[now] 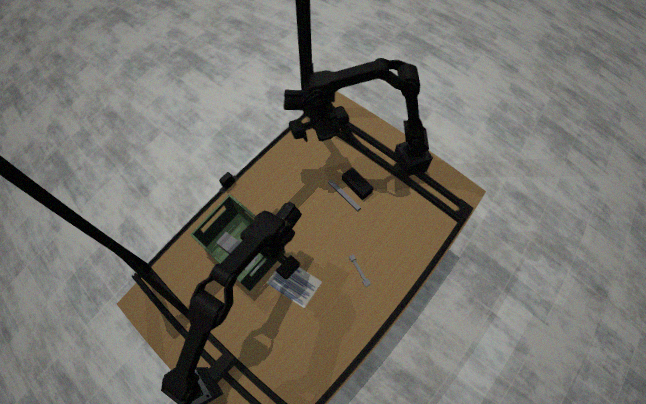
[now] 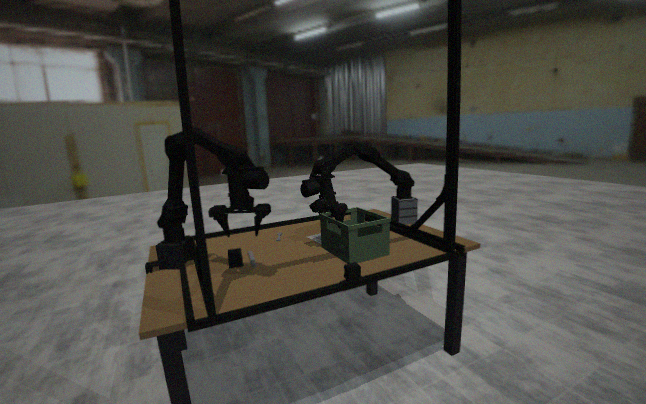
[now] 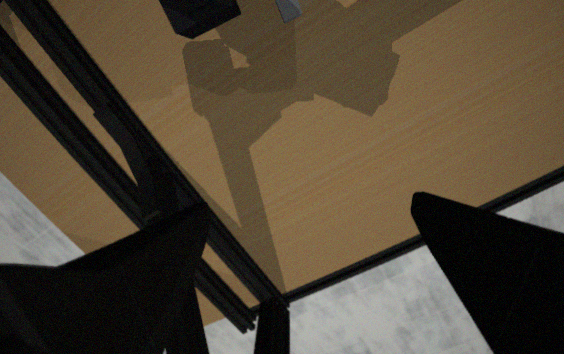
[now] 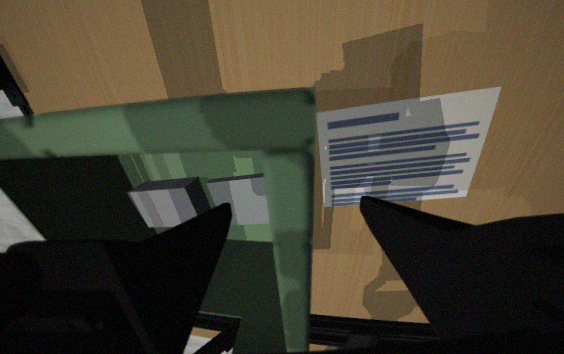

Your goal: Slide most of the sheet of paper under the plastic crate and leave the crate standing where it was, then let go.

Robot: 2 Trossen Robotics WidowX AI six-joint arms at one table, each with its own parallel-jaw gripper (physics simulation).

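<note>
The green plastic crate [image 1: 243, 221] [image 2: 367, 245] [image 4: 165, 122] stands upright on the table with grey blocks [image 1: 228, 242] [image 4: 167, 207] inside. The white sheet of paper with dark blue lines [image 1: 309, 286] [image 2: 314, 238] [image 4: 465, 110] lies flat beside the crate's wall; whether its near edge reaches under the crate cannot be told. My right gripper [image 2: 330, 209] [image 4: 295, 206] is open and empty above the crate's rim, one finger over the crate's inside and the other on the paper's side. My left gripper [image 2: 243, 234] [image 3: 309, 207] is open and empty, high above the table, far from the crate.
A black block [image 1: 357, 183] [image 2: 235, 257] [image 3: 202, 15] and a grey bar [image 1: 344, 196] [image 2: 251, 258] [image 3: 288, 9] lie on the left arm's side. A small grey tool with wider ends [image 1: 360, 271] [image 2: 279, 236] lies beyond the paper. Black rails and posts frame the table.
</note>
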